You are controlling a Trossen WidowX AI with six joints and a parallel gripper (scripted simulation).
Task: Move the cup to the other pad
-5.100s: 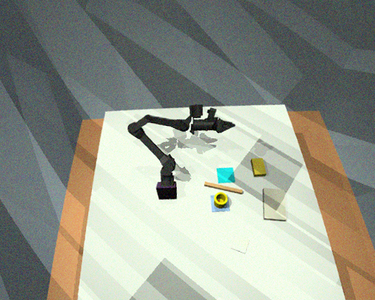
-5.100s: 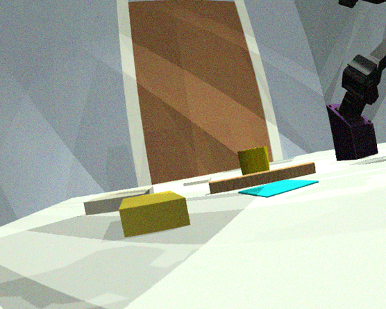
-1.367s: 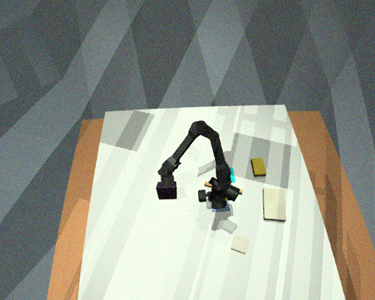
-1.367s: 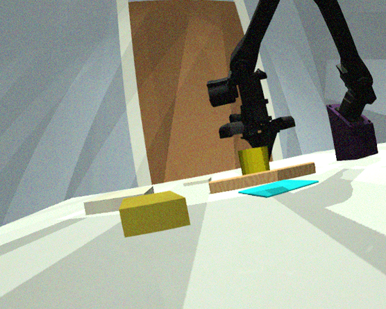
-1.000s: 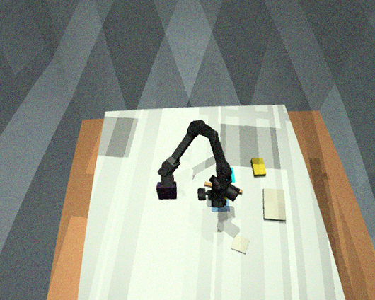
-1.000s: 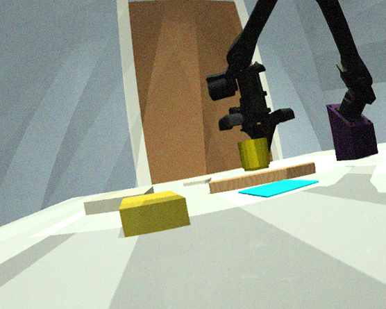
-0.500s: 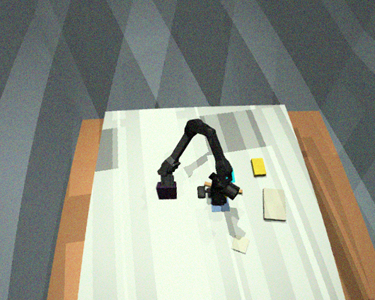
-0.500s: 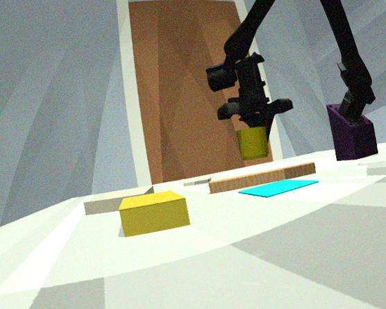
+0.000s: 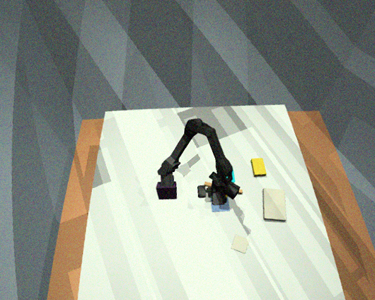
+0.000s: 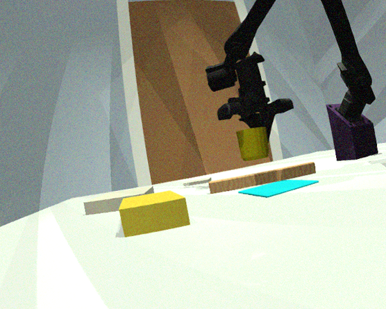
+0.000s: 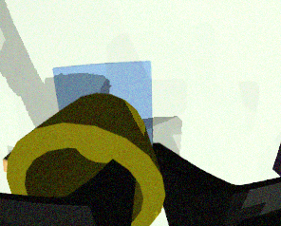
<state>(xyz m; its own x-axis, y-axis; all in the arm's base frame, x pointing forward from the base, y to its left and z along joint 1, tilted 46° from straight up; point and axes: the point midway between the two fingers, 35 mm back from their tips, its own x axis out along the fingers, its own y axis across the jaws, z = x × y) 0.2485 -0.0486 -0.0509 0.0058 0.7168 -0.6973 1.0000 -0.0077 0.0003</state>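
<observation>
My gripper tip is 9 cm short of the cyan pad, 17 cm to the right of it and 9 cm above it. Round my gripper tip: light blue pad: 4 cm ahead, 9 cm below; red marble: 1 cm ahead, 1 cm to the left, 2 cm below; yellow cup: 2 cm ahead.
</observation>
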